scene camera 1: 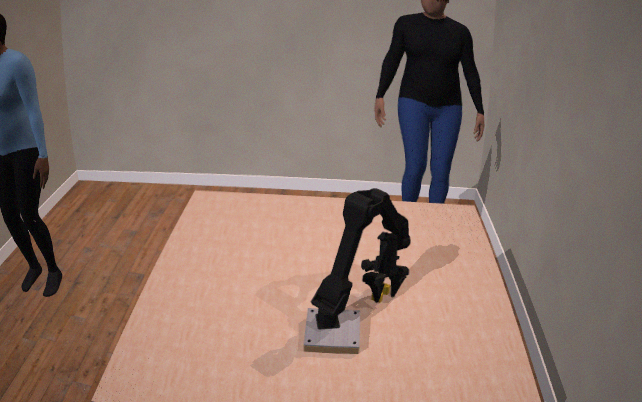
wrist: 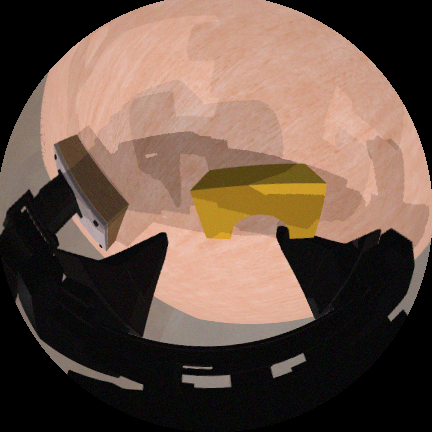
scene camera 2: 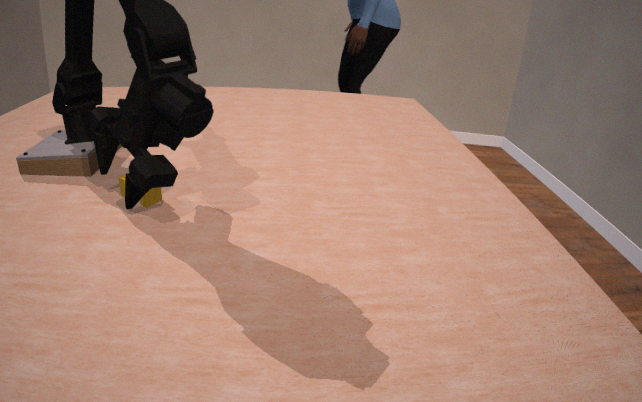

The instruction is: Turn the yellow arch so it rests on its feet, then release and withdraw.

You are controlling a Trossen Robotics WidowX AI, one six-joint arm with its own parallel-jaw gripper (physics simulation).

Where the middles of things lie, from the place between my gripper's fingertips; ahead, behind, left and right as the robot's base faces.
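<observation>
Yellow arch (wrist: 292, 192): my hand is 40 mm short of it.
</observation>
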